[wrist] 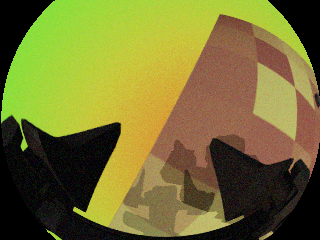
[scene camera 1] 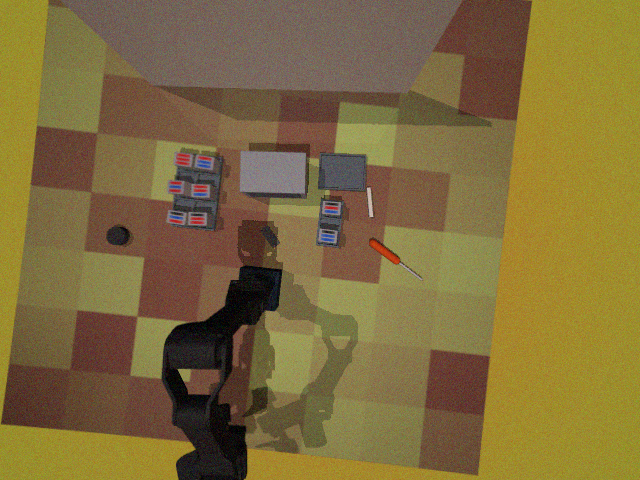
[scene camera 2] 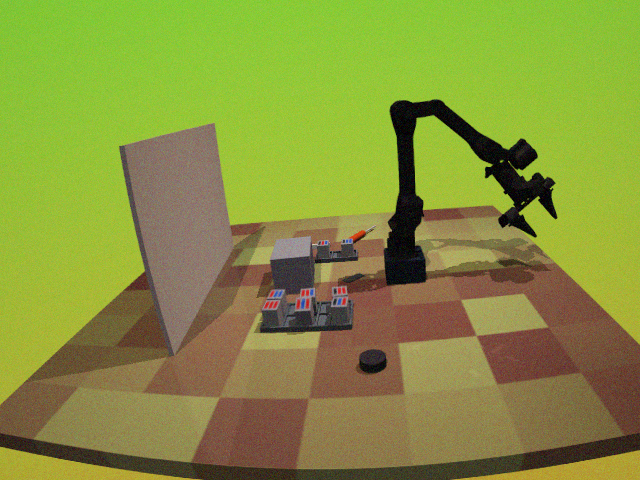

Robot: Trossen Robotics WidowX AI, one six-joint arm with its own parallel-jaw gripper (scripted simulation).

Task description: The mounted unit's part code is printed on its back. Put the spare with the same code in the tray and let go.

Scene:
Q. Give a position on a plain grey box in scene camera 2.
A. At 292, 265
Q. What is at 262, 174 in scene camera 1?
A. A plain grey box.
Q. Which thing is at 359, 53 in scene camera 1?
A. A grey wall panel.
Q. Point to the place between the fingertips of my gripper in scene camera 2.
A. At 546, 227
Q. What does my gripper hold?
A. Nothing.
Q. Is my gripper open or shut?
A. Open.

